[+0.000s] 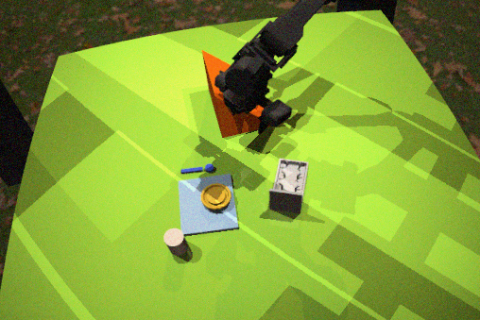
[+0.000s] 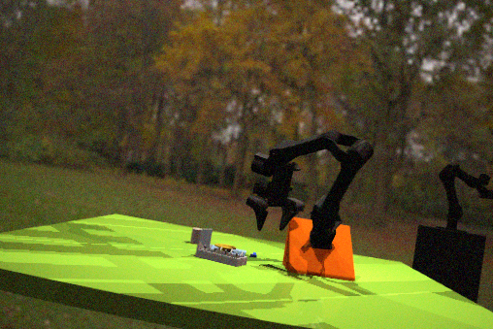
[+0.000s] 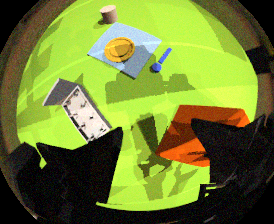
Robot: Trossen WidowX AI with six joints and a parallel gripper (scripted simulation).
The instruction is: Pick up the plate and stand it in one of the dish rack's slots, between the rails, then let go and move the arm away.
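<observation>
Now: gripper tip 120 mm short of the yellow-orange plate, 120 mm to the left of it and 90 mm above it. Also, from my gripper tip: blue spoon (20 mm ahead, 130 mm to the right, 100 mm below); grey dish rack (140 mm ahead, 60 mm to the left, 80 mm below); pale blue square slab (120 mm ahead, 140 mm to the right, 100 mm below).
</observation>
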